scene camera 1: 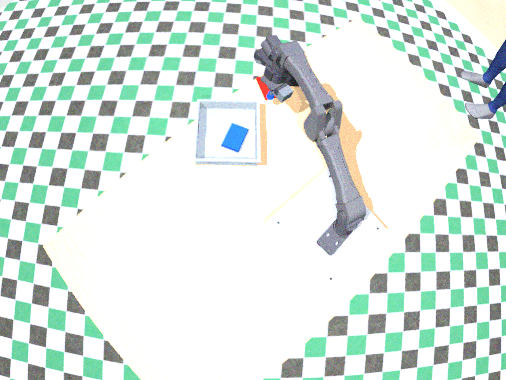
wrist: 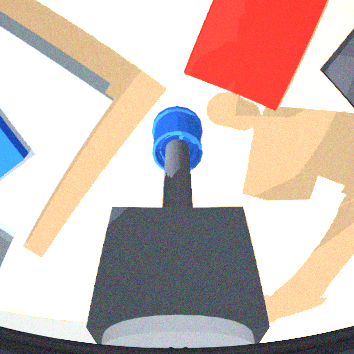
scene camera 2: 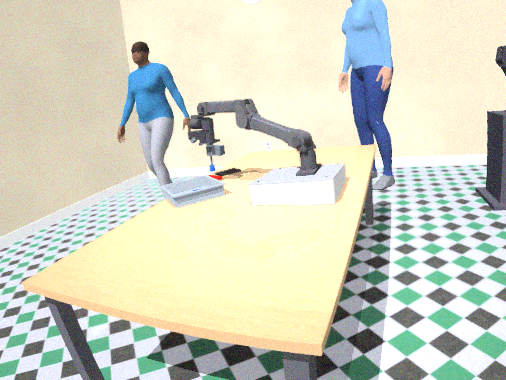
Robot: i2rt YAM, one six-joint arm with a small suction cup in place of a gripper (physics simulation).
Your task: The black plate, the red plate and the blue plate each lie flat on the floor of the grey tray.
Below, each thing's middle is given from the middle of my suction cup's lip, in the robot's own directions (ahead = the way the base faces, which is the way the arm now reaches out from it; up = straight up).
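Grey tray [scene camera 1: 214, 117]: 10 mm ahead of my suction cup, 200 mm to the left of it and 40 mm below it. Relative to the red plate [wrist: 255, 56], my suction cup is 60 mm above, 70 mm to the left and 50 mm short of it.
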